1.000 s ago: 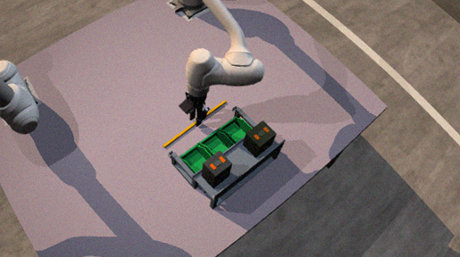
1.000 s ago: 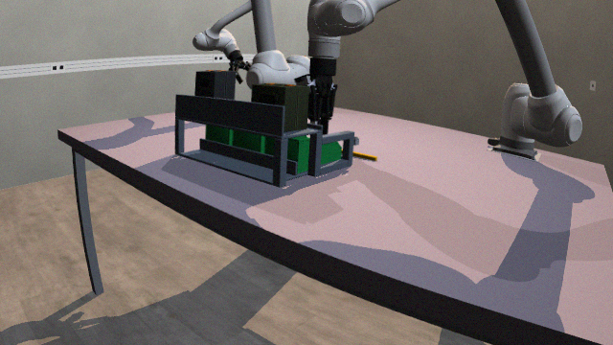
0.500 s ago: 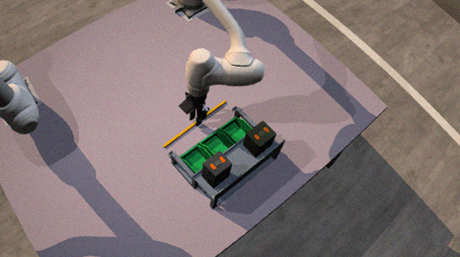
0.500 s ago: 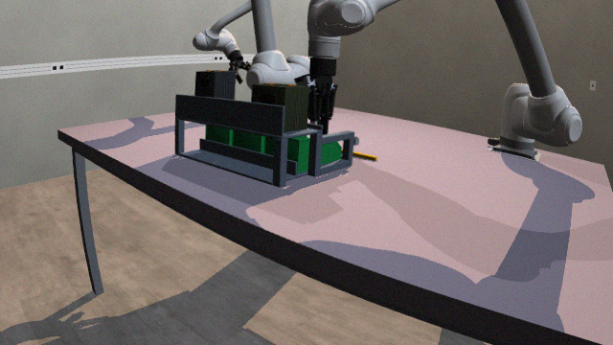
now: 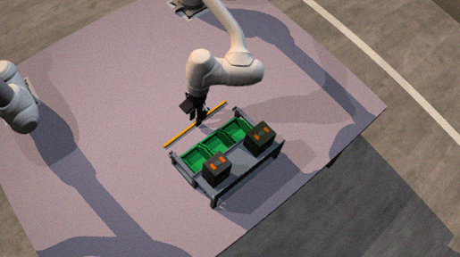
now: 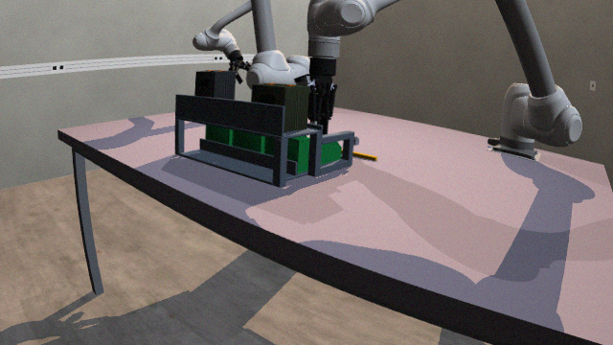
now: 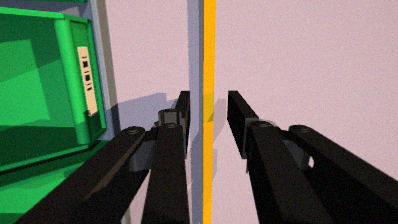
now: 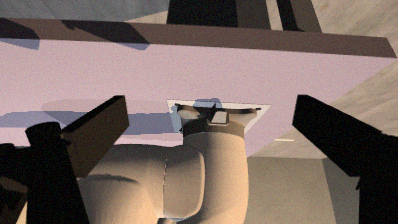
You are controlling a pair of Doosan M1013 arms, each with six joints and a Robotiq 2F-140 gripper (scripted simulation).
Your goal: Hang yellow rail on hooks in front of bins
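Note:
Now: left hand 4 cm above the yellow rail. From my left hand the other things lie so: dark box 28 cm ahead, 13 cm to the right, 11 cm above; then grey shelf 21 cm ahead, 1 cm to the right, 2 cm above; then olive box 28 cm ahead, 10 cm to the left, 10 cm above.

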